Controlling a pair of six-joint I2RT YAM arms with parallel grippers.
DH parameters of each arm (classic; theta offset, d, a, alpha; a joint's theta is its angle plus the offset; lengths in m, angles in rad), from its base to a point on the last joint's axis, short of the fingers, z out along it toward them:
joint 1: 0 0.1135 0.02 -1.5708
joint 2: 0 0 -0.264 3.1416
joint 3: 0.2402 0 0.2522 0
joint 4: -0.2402 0 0.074 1.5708
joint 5: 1.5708 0 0 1.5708
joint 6: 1.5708 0.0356 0 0
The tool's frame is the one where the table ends.
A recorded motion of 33 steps. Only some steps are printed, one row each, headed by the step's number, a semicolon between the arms.
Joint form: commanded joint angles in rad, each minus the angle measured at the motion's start. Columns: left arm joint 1, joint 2, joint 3, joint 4, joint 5, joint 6; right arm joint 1, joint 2, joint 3, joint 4, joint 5, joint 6.
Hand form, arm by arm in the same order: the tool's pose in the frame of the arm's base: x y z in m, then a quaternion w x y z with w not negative. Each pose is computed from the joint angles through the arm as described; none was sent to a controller.
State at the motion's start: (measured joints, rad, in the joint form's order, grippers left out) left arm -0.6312 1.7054 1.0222 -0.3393 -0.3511 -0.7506; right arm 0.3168 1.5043 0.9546 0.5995 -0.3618 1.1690
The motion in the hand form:
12: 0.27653 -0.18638 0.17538 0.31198 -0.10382 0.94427 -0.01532; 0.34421 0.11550 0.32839 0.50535 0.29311 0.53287 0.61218
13: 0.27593 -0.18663 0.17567 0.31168 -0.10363 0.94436 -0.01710; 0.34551 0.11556 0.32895 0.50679 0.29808 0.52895 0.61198
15: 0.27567 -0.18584 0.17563 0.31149 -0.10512 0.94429 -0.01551; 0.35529 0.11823 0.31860 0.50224 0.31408 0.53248 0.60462
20: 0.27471 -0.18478 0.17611 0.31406 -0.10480 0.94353 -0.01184; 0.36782 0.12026 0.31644 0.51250 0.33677 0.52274 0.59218
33: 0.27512 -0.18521 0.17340 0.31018 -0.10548 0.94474 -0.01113; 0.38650 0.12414 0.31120 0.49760 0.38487 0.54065 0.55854
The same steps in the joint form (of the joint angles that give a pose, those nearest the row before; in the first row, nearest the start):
12: -0.0024 -0.0125 -0.0082 -0.0370 -0.0383 0.0019; 0.0013 0.0565 0.0530 0.2175 0.3041 0.2301
13: -0.0038 -0.0147 -0.0096 -0.0366 -0.0358 0.0004; 0.0015 0.0611 0.0588 0.2186 0.3158 0.2359
15: -0.0026 -0.0163 -0.0111 -0.0391 -0.0381 -0.0013; 0.0021 0.1056 0.0734 0.2204 0.3367 0.2476
20: -0.0026 -0.0219 -0.0158 -0.0397 -0.0468 0.0016; 0.0022 0.1529 0.1189 0.2129 0.3949 0.2530
33: -0.0026 -0.0132 -0.0159 -0.0392 -0.0433 -0.0022; 0.0022 0.2073 0.2074 0.0700 0.4557 0.2814

